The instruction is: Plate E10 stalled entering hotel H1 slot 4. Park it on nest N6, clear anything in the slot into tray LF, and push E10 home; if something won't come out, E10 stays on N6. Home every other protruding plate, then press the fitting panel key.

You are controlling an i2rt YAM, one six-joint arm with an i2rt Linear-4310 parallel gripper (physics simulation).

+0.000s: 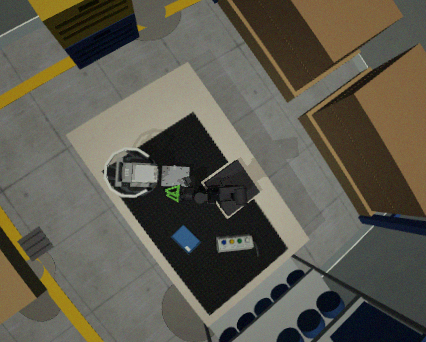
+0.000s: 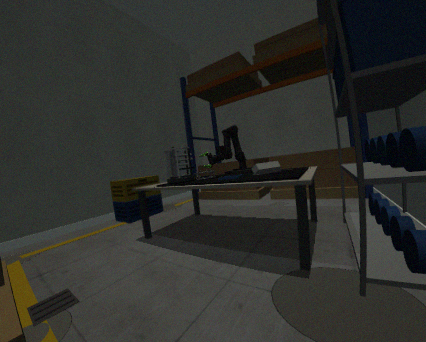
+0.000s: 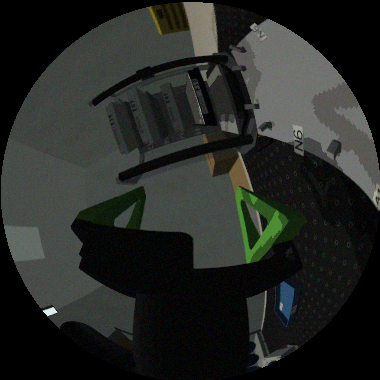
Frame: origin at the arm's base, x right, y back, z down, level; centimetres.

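Where they show: gripper, fingertip midpoint: [image 1: 166, 192] [image 2: 200, 161] [image 3: 190, 190]; arm's base, origin of the base link: [image 2: 243, 169].
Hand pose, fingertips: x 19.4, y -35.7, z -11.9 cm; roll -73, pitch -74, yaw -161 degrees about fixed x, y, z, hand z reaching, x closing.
Observation:
Each offset is from my fingertips to the centre of the thing. Level surfaces: height alone.
My gripper [image 1: 172, 193] [image 2: 205, 160] [image 3: 190, 190] is open and empty, its green fingers wide apart, in front of hotel H1 {dy -9.8, dx +17.2, dz +0.2 cm} [image 2: 180, 161] [image 3: 185, 157]. The hotel holds several plates at different levels; a dark-edged plate {dy -4.8, dx +13.9, dz +4.4 cm} [image 3: 202, 97] stands out among grey ones. Their labels are too small to read, and I cannot tell which is E10. Nest N6 {dy +9.0, dx +5.7, dz +11.9 cm} [image 1: 172, 175] [image 3: 295, 85] is a light grey square with small posts, beside the hotel; no plate shows on it. Blue tray {dy -3.7, dx -31.6, dz +14.8 cm} [image 1: 185, 238] [image 3: 287, 300] lies on the mat. The key panel {dy +21.3, dx -49.1, dz +11.5 cm} [image 1: 235, 249] has blue, yellow, green and white buttons.
The black mat {dz +15.6 cm} [image 1: 200, 290] [image 3: 320, 220] lies on the pale table {dz +16.9 cm} [image 1: 165, 87]. The arm stands on a dark base plate [image 1: 235, 172] near the table's long edge. Yellow and blue crates [image 1: 102, 45] [image 2: 135, 192], a tall rack [image 2: 186, 115] and shelving [image 2: 352, 125] stand around the table.

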